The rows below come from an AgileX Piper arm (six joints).
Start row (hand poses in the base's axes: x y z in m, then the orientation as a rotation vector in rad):
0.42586 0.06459 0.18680 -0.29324 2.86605 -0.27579
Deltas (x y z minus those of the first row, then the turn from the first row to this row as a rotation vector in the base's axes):
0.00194 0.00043 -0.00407 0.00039 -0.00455 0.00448
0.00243 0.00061 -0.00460 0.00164 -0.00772 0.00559
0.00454 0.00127 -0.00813 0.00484 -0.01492 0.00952
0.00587 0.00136 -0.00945 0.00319 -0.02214 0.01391
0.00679 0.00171 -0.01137 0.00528 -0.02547 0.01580
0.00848 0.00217 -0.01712 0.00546 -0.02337 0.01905
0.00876 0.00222 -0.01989 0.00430 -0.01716 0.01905
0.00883 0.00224 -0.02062 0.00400 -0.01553 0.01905
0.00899 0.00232 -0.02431 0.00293 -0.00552 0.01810
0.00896 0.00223 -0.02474 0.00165 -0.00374 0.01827
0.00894 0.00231 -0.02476 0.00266 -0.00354 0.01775
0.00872 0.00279 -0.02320 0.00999 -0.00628 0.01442
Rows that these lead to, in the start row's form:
0.42780 0.06502 0.18273 -0.29854 2.86059 -0.27470
0.42829 0.06520 0.18220 -0.29918 2.85728 -0.27292
0.43040 0.06586 0.17867 -0.30256 2.84948 -0.26809
0.43173 0.06595 0.17735 -0.30747 2.84129 -0.27014
0.43265 0.06630 0.17543 -0.30900 2.83769 -0.26703
0.43434 0.06676 0.16968 -0.31404 2.83900 -0.26601
0.43462 0.06681 0.16691 -0.31566 2.84504 -0.26724
0.43469 0.06683 0.16618 -0.31608 2.84663 -0.26755
0.43485 0.06691 0.16249 -0.31720 2.85663 -0.26856
0.43482 0.06682 0.16206 -0.31809 2.85827 -0.27025
0.43480 0.06690 0.16204 -0.31721 2.85864 -0.26888
0.43458 0.06738 0.16360 -0.31047 2.85711 -0.25916

